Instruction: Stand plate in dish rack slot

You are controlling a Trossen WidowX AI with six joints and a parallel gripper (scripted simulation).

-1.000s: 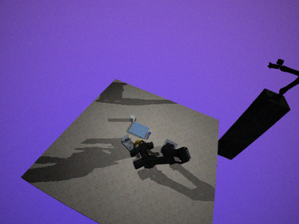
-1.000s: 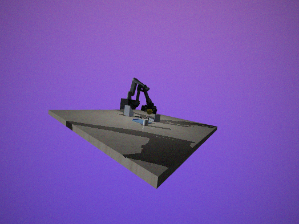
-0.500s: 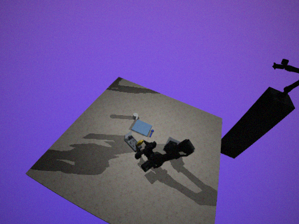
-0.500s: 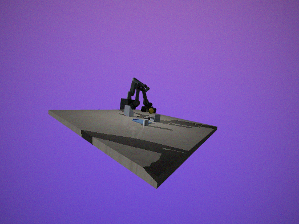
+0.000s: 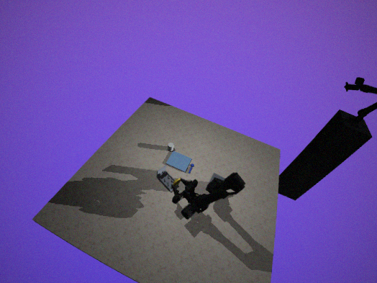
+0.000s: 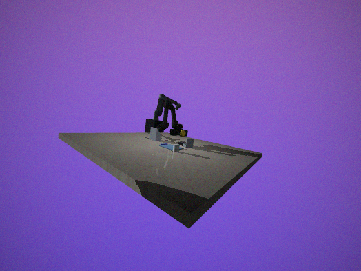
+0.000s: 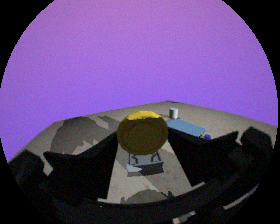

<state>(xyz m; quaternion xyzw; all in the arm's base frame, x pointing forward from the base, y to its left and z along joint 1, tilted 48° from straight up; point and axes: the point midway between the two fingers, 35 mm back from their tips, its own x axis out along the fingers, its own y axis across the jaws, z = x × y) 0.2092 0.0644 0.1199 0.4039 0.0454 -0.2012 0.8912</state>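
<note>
Right now the grey dish rack is 7 cm below my gripper tip, 6 cm ahead of it and 3 cm to the right of it. Round my gripper tip: blue spoon (21 cm to the right, 9 cm below, 4 cm behind); then yellow plate (1 cm behind); then light blue mat (22 cm to the right, 9 cm below, 6 cm ahead).
</note>
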